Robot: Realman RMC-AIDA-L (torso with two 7-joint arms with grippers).
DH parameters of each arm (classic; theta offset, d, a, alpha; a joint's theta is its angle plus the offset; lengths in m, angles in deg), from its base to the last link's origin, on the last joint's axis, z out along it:
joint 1: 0 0.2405 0 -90
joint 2: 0 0 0 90
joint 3: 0 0.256 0 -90
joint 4: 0 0 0 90
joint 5: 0 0.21 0 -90
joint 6: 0 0 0 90
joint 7: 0 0.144 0 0
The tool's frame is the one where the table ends.
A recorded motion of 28 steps. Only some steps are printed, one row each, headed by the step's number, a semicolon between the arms.
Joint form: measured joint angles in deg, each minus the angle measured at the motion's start. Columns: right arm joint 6, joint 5, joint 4, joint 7, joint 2, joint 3, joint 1; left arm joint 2, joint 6, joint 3, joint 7, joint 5, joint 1, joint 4.
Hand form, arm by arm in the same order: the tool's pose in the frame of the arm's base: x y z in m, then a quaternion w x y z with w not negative. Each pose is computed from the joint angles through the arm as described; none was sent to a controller.
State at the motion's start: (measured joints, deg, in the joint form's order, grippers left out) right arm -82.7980 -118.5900 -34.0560 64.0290 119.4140 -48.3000 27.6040; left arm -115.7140 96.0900 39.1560 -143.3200 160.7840 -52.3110 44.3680
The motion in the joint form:
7: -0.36 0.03 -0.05 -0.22 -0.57 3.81 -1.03; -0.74 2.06 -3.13 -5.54 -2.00 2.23 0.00
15: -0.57 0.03 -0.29 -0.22 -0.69 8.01 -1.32; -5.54 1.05 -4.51 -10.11 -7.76 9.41 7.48
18: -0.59 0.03 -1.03 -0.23 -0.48 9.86 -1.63; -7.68 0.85 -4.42 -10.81 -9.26 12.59 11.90
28: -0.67 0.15 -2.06 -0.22 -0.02 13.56 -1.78; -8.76 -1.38 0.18 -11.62 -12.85 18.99 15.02
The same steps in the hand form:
7: 0.2995 0.3054 -0.0251 0.14006 -0.96894 0.13683 0.15102; -0.2294 0.3736 0.0247 0.05741 -0.78479 -0.61180 0.08071
15: 0.3043 0.3087 -0.0145 0.16926 -0.95967 0.15178 0.16536; -0.2417 0.3535 0.0136 0.06064 -0.74351 -0.66596 0.00347
18: 0.3062 0.3100 -0.0095 0.18483 -0.95511 0.15635 0.17074; -0.2465 0.3446 0.0128 0.07170 -0.73417 -0.67492 -0.01845
28: 0.3080 0.3135 -0.0009 0.21299 -0.94524 0.16496 0.18425; -0.2647 0.3269 0.0087 0.08654 -0.72037 -0.68762 -0.02732

